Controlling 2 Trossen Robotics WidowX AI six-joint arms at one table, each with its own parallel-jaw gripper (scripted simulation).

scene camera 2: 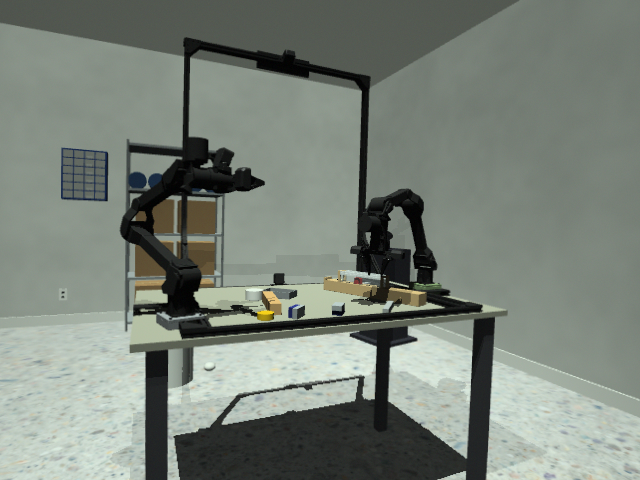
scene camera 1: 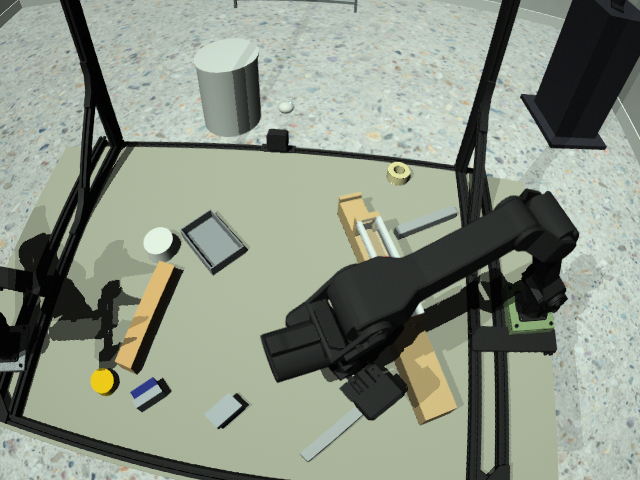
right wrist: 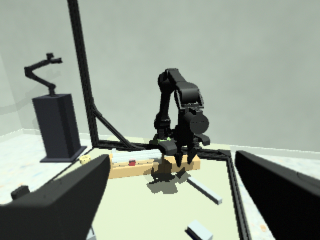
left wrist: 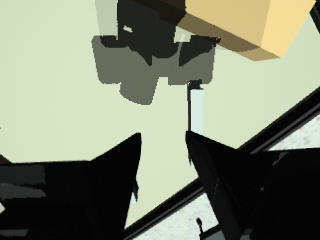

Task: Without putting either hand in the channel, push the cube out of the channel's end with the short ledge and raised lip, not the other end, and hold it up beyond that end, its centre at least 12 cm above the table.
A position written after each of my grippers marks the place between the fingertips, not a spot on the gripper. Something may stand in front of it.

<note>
I see my left gripper point(scene camera 1: 338, 374), my right gripper point(scene camera 2: 257, 184), a grey bar point(scene camera 1: 401, 231), a tan block point(scene camera 1: 133, 349), a grey block point(scene camera 1: 228, 408), a white cylinder point(scene camera 1: 159, 244), a grey tray point(scene camera 1: 208, 234) and a grey bar point(scene camera 1: 354, 414).
My left gripper is seen too in scene camera 2 point(scene camera 2: 375, 276), in the right wrist view point(right wrist: 183, 165) and in the left wrist view point(left wrist: 163, 136). My right gripper also shows in the right wrist view point(right wrist: 172, 158). The right wrist view does not show the tan block: it is out of frame. The right wrist view does not show the white cylinder: it is out of frame.
</note>
